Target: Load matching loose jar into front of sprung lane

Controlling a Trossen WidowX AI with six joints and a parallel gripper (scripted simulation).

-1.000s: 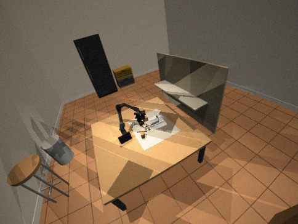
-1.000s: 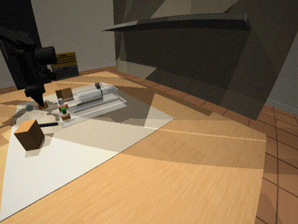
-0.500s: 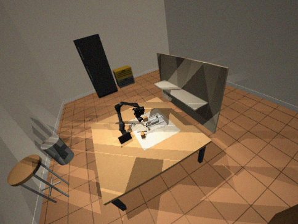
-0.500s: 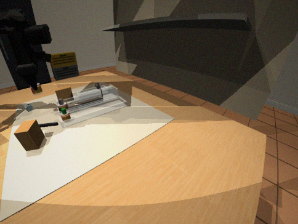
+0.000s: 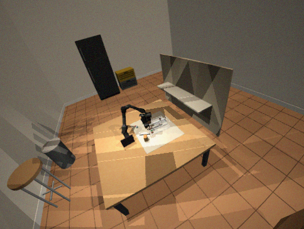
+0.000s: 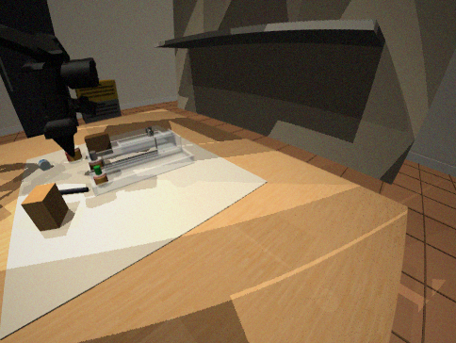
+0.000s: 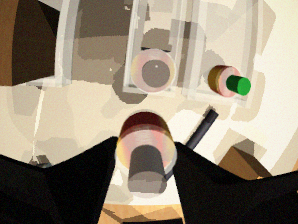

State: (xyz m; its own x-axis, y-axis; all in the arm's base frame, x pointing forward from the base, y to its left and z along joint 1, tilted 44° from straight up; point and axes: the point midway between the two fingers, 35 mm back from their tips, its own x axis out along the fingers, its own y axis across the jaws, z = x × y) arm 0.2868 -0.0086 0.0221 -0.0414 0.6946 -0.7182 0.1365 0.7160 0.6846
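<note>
Now: gripper tip 10 cm short of the pale mat, 3 cm to the left of it and 8 cm above it. From my gripper tip the other things lie so: pusher plate: 16 cm ahead, 1 cm to the left, 3 cm below; then thin black stick: 6 cm behind, 5 cm to the right, 7 cm below.
</note>
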